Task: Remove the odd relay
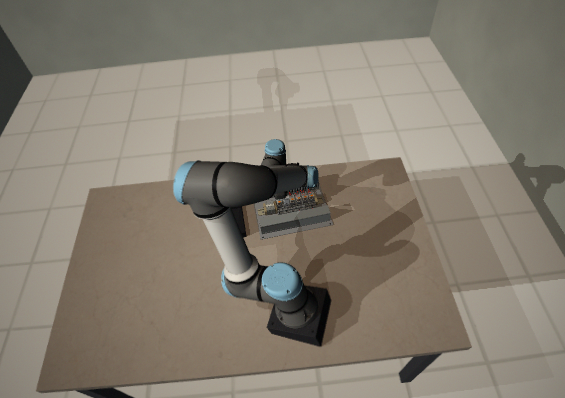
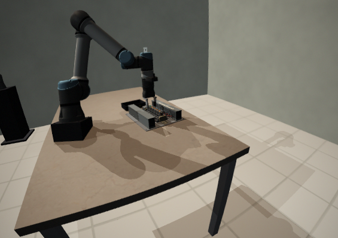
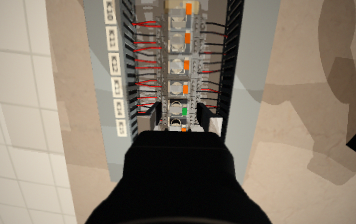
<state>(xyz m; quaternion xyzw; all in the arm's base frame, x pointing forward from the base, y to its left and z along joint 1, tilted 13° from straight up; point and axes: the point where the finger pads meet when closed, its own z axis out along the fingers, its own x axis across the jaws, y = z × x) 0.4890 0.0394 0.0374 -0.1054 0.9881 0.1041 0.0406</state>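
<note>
The relay lies 3 cm below my hand. From my hand the other things lie so: black parts tray: 24 cm to the left, 8 cm behind, 6 cm below; then relay panel: 4 cm below, 2 cm to the right, 1 cm ahead.
</note>
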